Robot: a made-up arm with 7 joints. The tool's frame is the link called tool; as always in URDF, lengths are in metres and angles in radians. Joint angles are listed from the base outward. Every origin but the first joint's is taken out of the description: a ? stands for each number. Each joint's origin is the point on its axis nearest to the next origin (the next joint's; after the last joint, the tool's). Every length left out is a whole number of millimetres.
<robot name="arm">
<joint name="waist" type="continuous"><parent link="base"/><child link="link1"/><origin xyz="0.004 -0.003 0.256"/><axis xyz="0 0 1"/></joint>
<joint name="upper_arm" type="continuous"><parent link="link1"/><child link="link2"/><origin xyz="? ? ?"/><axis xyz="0 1 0"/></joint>
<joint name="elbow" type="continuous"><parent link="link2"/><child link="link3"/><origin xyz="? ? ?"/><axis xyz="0 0 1"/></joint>
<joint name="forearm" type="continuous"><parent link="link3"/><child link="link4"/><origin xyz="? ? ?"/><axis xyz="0 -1 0"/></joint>
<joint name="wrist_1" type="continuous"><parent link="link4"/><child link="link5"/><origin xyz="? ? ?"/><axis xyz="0 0 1"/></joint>
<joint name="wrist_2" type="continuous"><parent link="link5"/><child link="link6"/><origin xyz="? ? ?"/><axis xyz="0 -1 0"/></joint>
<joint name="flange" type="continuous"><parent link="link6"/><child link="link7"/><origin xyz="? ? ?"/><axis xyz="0 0 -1"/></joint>
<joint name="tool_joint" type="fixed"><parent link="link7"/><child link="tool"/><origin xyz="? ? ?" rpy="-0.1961 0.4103 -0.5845"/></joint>
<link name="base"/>
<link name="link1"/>
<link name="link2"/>
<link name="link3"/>
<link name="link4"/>
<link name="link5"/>
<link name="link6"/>
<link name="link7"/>
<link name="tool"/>
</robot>
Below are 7 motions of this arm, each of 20 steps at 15 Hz.
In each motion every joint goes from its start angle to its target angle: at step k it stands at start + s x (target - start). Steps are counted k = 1, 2, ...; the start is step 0. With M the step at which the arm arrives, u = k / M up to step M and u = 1 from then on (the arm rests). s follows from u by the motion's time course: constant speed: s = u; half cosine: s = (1 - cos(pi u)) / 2; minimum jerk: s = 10 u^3 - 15 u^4 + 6 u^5.
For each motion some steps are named. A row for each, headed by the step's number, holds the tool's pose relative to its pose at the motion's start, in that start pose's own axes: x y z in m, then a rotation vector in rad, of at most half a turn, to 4 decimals.
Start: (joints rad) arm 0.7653 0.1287 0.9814 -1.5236 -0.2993 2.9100 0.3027
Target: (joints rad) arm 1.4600 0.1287 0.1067 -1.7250 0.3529 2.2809 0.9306
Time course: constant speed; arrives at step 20
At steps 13, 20:
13: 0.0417 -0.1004 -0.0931 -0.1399 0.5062 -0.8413
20: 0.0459 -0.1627 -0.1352 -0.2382 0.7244 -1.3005

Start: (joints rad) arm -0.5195 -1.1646 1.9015 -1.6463 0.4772 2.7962 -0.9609
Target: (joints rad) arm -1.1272 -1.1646 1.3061 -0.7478 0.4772 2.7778 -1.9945
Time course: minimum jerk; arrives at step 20
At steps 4, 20:
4: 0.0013 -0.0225 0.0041 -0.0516 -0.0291 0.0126
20: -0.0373 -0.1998 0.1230 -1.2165 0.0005 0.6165

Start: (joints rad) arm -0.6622 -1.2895 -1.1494 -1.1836 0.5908 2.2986 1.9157
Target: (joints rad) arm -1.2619 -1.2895 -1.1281 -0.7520 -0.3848 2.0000 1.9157
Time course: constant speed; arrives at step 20
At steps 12, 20:
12: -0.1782 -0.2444 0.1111 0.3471 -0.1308 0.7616
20: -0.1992 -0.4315 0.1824 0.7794 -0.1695 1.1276

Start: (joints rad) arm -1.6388 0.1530 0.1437 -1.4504 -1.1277 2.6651 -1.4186
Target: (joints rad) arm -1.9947 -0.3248 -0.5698 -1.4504 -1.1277 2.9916 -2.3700
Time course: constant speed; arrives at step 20
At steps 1, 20:
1: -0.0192 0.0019 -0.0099 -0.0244 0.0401 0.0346
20: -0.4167 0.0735 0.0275 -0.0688 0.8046 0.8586

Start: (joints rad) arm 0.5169 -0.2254 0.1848 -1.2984 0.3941 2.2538 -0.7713
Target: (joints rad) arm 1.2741 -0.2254 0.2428 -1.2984 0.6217 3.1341 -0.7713
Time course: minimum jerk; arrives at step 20
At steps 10, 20:
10: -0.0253 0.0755 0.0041 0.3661 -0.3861 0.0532
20: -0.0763 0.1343 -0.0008 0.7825 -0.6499 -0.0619

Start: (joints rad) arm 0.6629 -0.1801 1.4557 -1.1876 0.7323 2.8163 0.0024
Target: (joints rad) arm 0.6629 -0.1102 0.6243 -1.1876 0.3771 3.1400 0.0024
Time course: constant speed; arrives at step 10
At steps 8, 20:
8: 0.0203 -0.0518 0.2101 -0.3335 -0.8704 0.0835
20: 0.0069 -0.0596 0.2537 -0.4493 -1.0634 0.1165

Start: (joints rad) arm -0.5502 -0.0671 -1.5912 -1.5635 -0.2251 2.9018 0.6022
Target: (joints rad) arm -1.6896 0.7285 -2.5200 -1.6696 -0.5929 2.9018 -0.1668
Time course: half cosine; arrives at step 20
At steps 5, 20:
5: 0.0430 -0.0406 0.0355 -0.2751 -0.2757 0.0528
20: 0.0334 -0.1294 0.3369 -2.3974 -0.9026 -0.1805

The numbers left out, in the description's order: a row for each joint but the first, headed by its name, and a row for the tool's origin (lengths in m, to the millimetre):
upper_arm: -0.013 -0.018 0
elbow: -0.025 0 0.189
forearm: 0.089 -0.026 0
wrist_1: -0.051 0 0.296
wrist_2: -0.008 -0.015 0
flange: 0.123 0 0.039
tool: -0.001 -0.016 0

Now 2 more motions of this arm.
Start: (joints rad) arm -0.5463 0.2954 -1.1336 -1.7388 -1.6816 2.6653 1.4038
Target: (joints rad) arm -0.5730 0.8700 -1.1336 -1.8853 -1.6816 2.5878 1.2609
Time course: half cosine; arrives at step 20
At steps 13, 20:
13: -0.1266 0.0190 -0.0776 -0.3592 -0.0522 0.4596
20: -0.1715 0.0066 -0.1089 -0.4991 -0.0741 0.6293

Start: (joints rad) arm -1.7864 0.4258 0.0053 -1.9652 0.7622 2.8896 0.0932
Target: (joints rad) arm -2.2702 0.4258 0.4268 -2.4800 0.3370 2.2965 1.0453
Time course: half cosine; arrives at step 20
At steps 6, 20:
6: 0.0102 -0.0185 -0.0352 -0.1144 0.1441 -0.2076
20: -0.0134 -0.1175 -0.1688 -0.7134 0.3854 -1.0423

